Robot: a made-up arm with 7 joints.
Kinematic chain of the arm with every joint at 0, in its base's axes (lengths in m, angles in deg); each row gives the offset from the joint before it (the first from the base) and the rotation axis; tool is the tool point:
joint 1: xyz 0 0 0 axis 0 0.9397 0.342
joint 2: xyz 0 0 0 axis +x
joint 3: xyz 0 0 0 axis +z
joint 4: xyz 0.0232 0 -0.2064 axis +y
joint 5: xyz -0.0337 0 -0.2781 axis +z
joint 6: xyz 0 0 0 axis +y
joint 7: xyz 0 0 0 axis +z
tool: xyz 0 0 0
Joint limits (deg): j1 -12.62..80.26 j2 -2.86..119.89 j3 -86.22..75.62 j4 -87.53..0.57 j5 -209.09..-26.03 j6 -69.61..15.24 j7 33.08..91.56
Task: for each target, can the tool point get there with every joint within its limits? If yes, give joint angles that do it. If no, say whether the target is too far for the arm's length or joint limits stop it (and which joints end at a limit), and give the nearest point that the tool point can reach.
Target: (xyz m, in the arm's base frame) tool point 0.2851 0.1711 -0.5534
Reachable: no: too far | nearest point 0.2060 0.1301 -0.4203 | short by 0.160 m
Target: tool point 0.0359 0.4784 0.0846
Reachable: yes | joints 41.37 106.47 -6.83 -19.25 -85.41 -18.37 77.63
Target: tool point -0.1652 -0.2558 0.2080
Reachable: no: joint limits stop it (at a limit: joint 1, joint 3, joint 4) | nearest point -0.2132 -0.2846 -0.1638 | short by 0.376 m
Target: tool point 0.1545 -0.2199 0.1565
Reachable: no: joint limits stop it (at a limit: joint 2, joint 3, joint 4) | nearest point 0.1926 0.0917 0.3283 | short by 0.358 m
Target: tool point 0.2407 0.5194 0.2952
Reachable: no: too far | nearest point 0.1728 0.3965 0.2205 | short by 0.159 m
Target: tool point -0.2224 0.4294 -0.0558
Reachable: yes | joints 62.51 66.88 34.84 -20.77 -125.60 -47.33 54.16
